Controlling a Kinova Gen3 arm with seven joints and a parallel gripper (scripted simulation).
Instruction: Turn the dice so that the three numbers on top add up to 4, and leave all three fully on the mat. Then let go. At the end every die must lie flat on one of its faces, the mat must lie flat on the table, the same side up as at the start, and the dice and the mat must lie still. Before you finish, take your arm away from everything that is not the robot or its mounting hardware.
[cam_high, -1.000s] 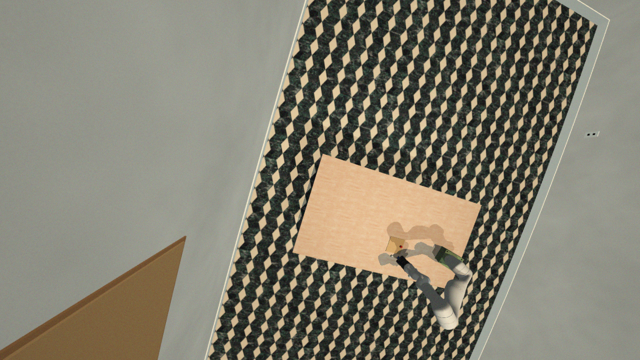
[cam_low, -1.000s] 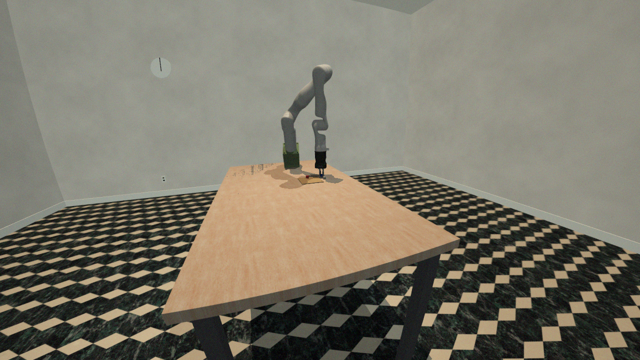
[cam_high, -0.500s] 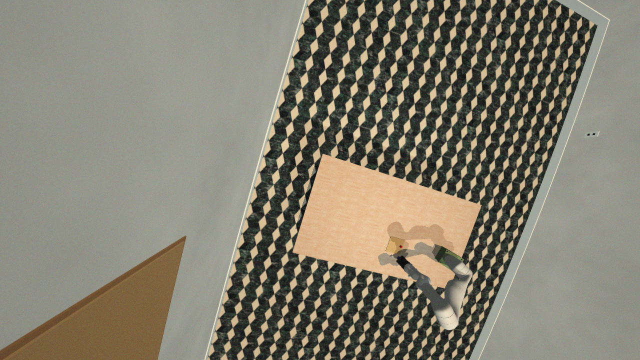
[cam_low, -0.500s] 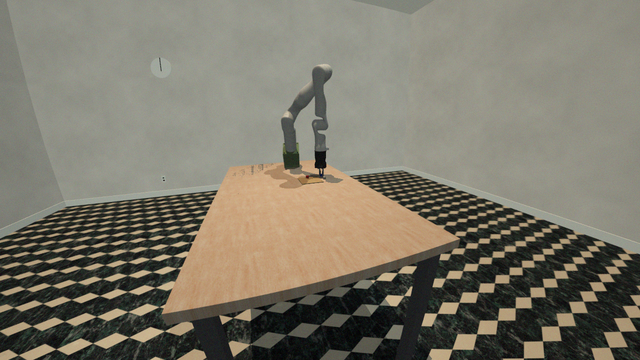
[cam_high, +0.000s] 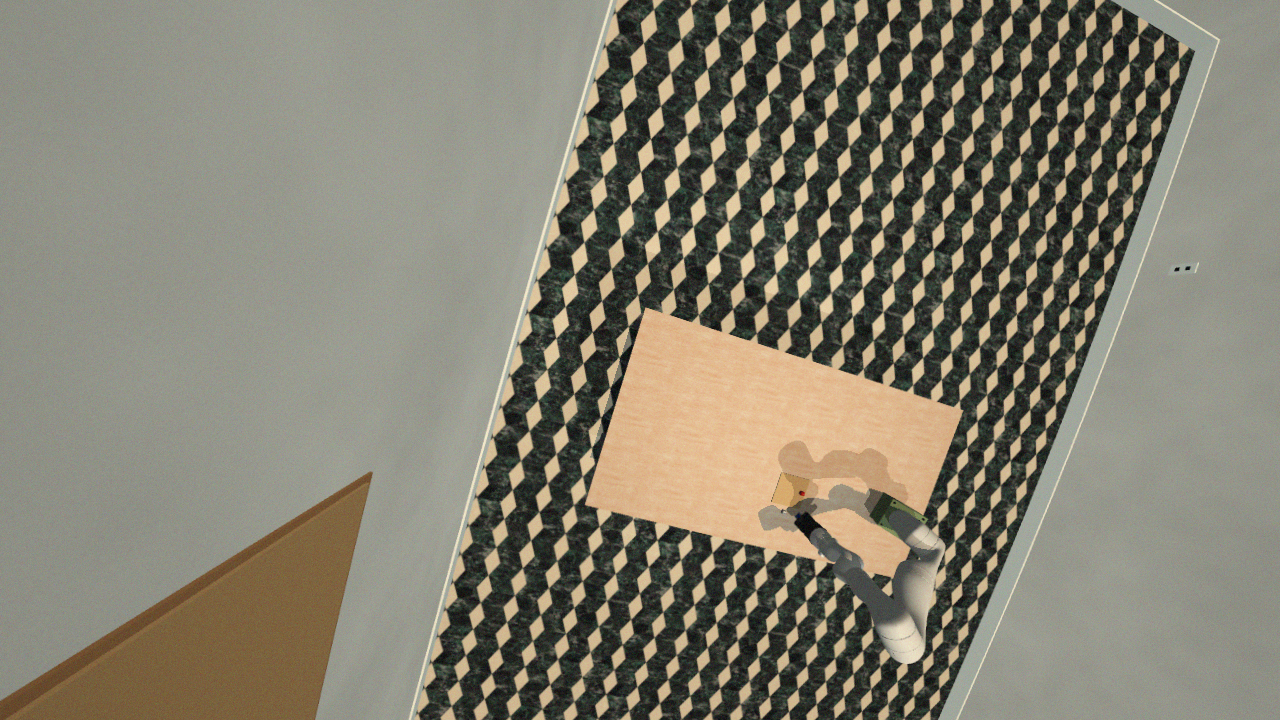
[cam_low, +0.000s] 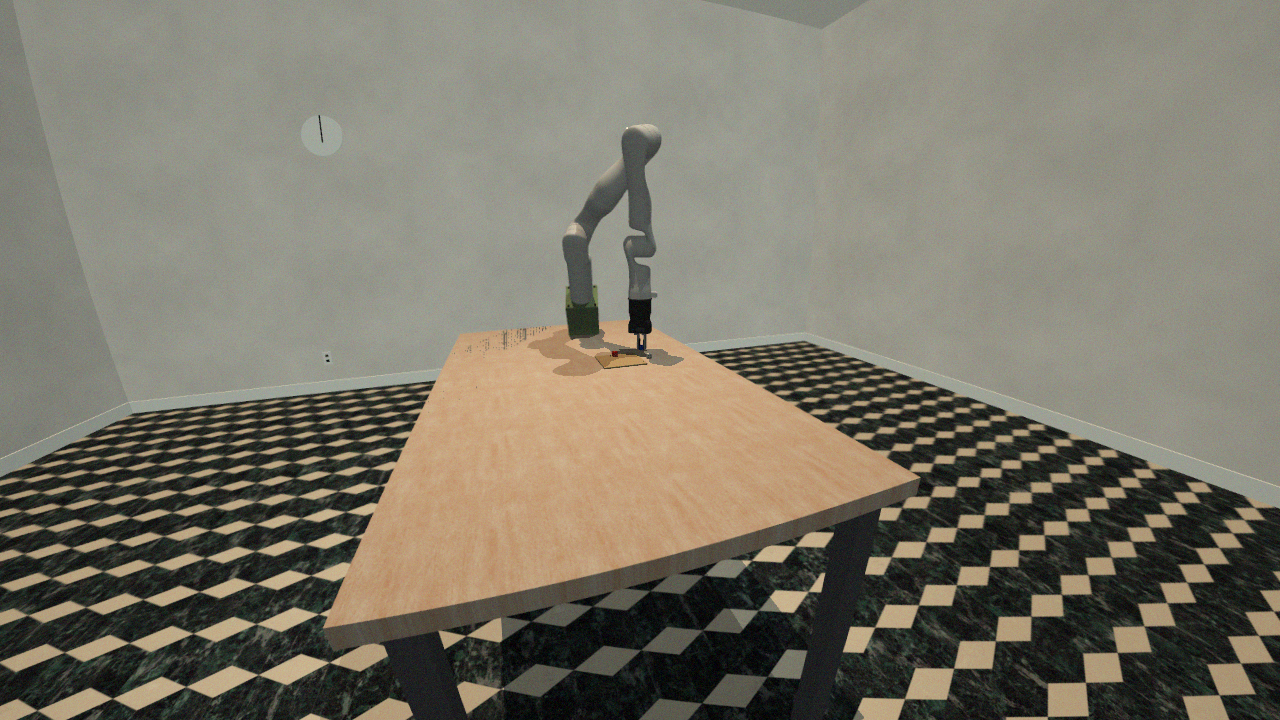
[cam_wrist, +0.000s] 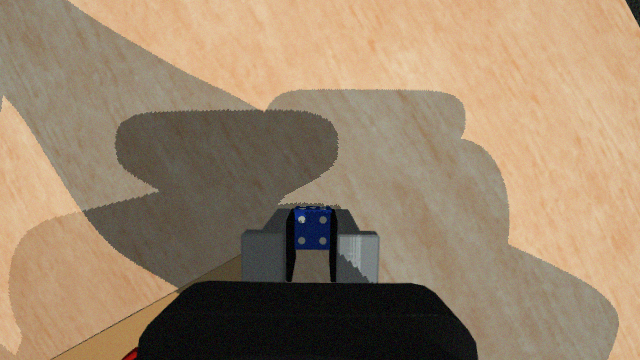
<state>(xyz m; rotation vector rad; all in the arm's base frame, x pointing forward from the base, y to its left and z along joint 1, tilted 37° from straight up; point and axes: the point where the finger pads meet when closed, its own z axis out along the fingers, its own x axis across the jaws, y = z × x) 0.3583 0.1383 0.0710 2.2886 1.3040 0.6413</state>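
Right now my hand is 7 cm short of the white die and 2 cm above it. Round my hand: tan mat 6 cm ahead, 10 cm to the right, 3 cm below; then blue die 1 cm below; then red die 1 cm ahead, 10 cm to the right, 2 cm below.
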